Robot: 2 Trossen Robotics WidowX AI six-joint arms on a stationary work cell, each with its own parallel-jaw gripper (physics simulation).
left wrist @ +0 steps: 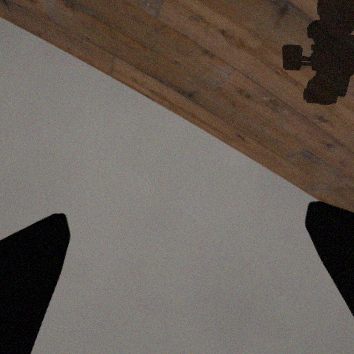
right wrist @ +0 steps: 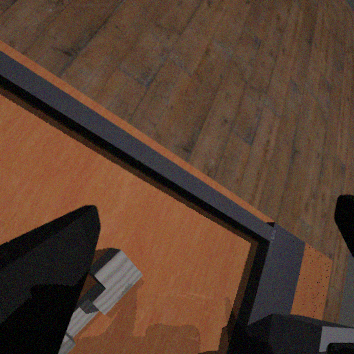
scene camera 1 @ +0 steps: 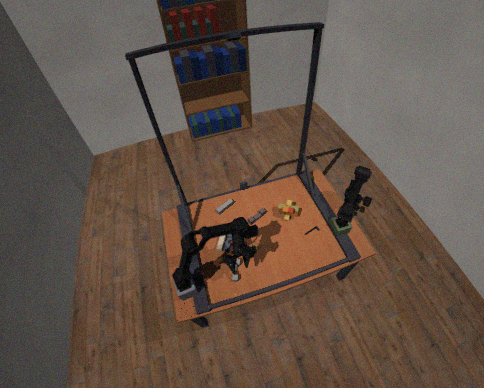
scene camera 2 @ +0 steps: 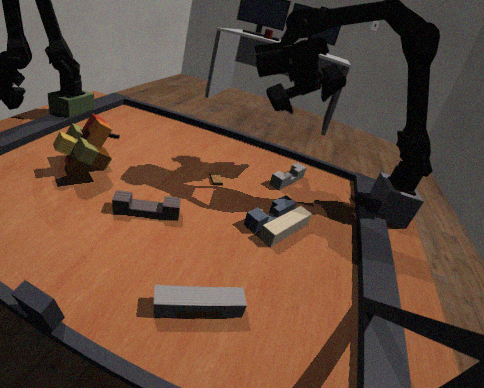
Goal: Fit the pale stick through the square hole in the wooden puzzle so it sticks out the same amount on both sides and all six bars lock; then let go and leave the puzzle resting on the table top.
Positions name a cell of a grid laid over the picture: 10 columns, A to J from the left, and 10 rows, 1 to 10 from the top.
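My left gripper (left wrist: F7) is open and it's holding nothing. Same with my right gripper (scene camera 2: G3), (right wrist: G7): it's open, nothing in it. There's a pale stick (scene camera 2: F6) resting on the table; it's out of frame in the left wrist view, and the stick is out of frame in the right wrist view too. I can also see a raised dark rim (scene camera 2: H9), (right wrist: H9), (scene camera 1: E8), and there's a green block (scene camera 2: B3) as well.
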